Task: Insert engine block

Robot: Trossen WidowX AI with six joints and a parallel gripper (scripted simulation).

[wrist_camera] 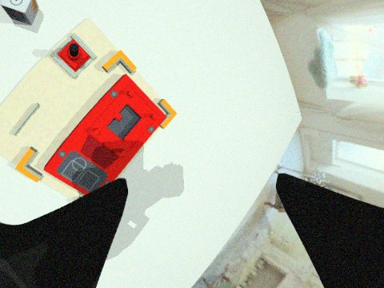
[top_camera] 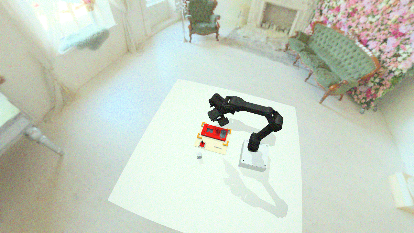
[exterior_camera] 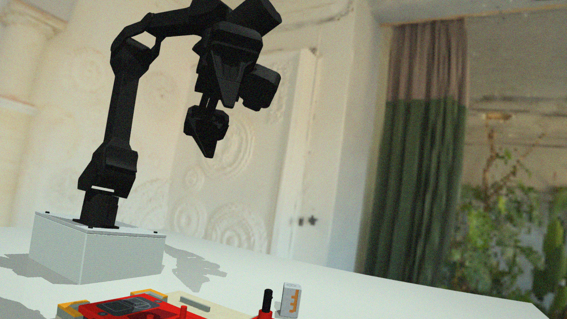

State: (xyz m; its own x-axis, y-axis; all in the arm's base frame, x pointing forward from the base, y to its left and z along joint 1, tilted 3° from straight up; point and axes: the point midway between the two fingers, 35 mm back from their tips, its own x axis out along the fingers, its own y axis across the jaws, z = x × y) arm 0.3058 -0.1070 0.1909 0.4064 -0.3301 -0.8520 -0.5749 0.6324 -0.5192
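Now: the grey engine block 5 cm ahead of my gripper tip, 22 cm to the left of it and 23 cm below it. Round my gripper tip: clamp cradle 2 cm behind, 3 cm to the left, 25 cm below.
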